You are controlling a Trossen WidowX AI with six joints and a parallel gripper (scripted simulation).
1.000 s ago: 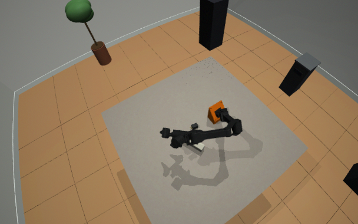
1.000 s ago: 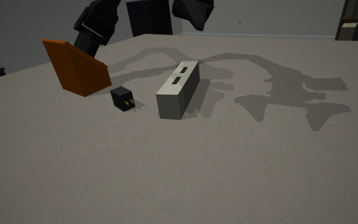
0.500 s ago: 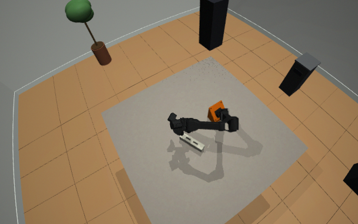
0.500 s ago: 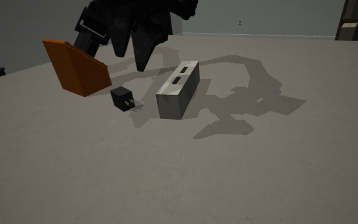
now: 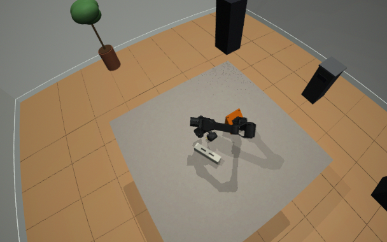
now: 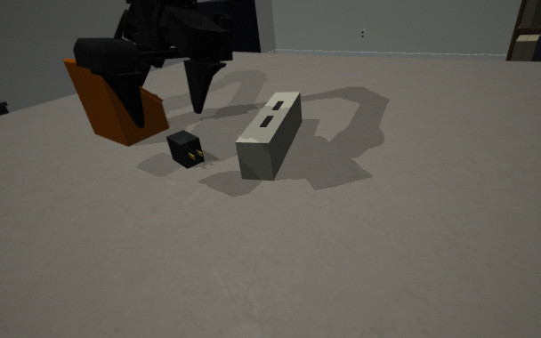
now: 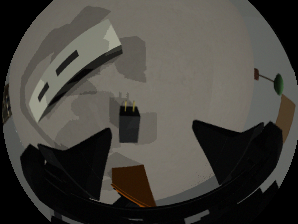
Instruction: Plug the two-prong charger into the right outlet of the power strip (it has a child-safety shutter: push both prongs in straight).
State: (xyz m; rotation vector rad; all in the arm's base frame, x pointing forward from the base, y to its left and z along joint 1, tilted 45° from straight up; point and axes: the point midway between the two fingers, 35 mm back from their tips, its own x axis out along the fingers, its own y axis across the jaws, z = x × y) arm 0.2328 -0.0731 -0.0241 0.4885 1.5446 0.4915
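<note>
Right now my gripper tip is 60 mm above the two-prong charger, 20 mm to the right of it and 10 mm past it.
</note>
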